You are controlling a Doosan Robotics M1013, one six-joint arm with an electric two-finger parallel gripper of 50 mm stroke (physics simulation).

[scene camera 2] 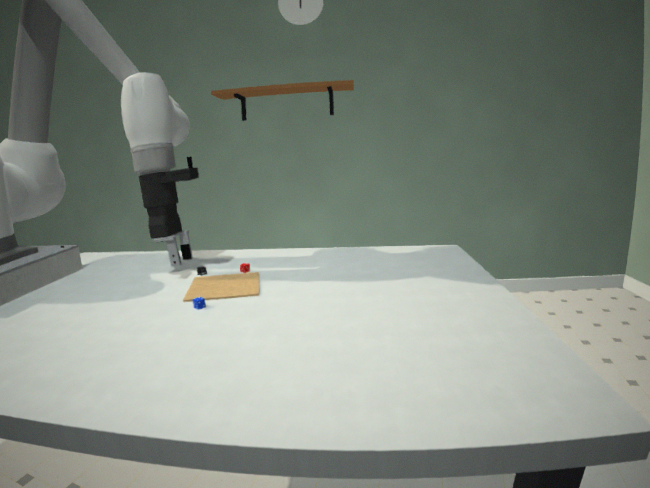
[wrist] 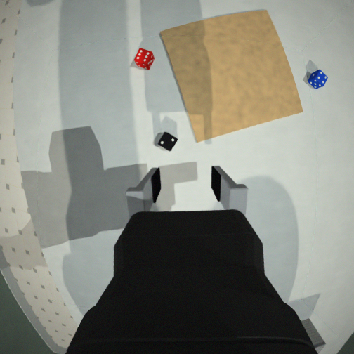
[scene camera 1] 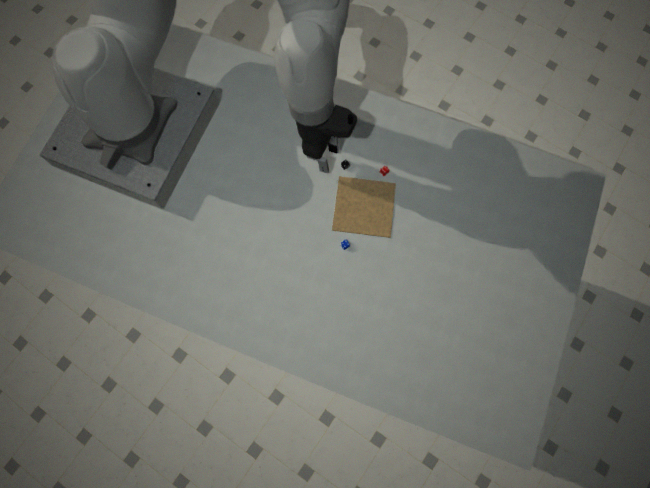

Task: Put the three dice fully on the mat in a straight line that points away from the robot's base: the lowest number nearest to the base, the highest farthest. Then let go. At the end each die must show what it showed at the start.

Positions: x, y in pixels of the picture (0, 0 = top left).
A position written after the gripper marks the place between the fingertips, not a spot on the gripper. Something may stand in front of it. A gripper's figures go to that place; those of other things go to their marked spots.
The gripper point(scene camera 2: 182, 262) is 0.86 m from the lens. A tan square mat point(scene camera 2: 243, 284) is 0.76 m from the lens.
